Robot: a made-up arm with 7 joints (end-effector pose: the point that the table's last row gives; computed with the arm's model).
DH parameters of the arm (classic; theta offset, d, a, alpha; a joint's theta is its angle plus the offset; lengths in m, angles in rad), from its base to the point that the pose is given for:
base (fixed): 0 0.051 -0.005 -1.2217
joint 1: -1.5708 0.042 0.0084 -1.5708
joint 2: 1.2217 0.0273 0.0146 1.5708
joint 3: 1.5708 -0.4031 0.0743 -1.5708
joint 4: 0 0.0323 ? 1.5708
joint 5: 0 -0.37 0.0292 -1.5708
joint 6: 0 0.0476 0.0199 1.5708
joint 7: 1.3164 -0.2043 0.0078 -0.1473
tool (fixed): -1.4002 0.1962 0 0
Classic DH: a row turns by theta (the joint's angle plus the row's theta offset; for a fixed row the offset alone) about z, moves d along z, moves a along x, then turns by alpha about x.
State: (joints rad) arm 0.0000 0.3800 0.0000 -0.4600 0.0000 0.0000 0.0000
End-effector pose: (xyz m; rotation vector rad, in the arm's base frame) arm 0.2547 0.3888 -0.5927 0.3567 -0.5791 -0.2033
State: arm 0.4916 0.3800 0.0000 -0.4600 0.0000 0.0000 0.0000
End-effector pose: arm -0.1243 0.4009 -0.6258 0.3424 -0.0926 -0.1176
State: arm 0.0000 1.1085 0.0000 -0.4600 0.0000 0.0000 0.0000
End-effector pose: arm 0.2547 0.7428 -0.1891 1.0611 -0.4896 -0.4140
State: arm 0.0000 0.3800 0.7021 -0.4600 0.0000 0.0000 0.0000
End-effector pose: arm 0.1386 0.5074 -0.5453 0.5577 -0.6888 0.4763
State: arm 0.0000 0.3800 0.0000 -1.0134 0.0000 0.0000 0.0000
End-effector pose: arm 0.4130 0.3388 -0.4675 0.3503 -1.1249 -0.3119
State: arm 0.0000 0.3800 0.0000 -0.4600 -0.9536 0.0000 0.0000
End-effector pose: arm 0.2916 0.3401 -0.5925 0.4773 -0.3327 -1.1377
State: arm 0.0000 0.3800 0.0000 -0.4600 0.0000 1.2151 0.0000
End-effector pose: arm 0.2442 0.3857 -0.5848 0.3073 0.6147 0.0494
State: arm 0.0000 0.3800 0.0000 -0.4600 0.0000 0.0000 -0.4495
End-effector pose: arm 0.2628 0.3964 -0.5853 0.4204 -0.4750 -0.6456
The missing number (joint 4, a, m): -0.0351
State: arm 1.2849 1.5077 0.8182 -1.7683 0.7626 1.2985 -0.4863
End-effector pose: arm 0.2655 0.5964 0.0558 0.7222 0.3416 -0.6300
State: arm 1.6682 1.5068 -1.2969 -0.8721 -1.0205 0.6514 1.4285
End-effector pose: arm -0.5964 0.4939 0.1331 0.0465 1.2528 -1.3095
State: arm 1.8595 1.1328 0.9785 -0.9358 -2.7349 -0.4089 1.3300
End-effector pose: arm -0.3341 0.7128 0.1647 0.2995 1.5801 -1.2886
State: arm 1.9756 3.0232 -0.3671 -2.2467 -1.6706 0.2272 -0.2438
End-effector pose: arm -0.0789 0.3389 -0.2035 1.0989 0.5598 1.7790
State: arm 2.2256 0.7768 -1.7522 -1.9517 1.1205 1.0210 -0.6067
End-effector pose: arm -0.4256 -0.3382 0.2327 -2.2064 0.9706 0.9163
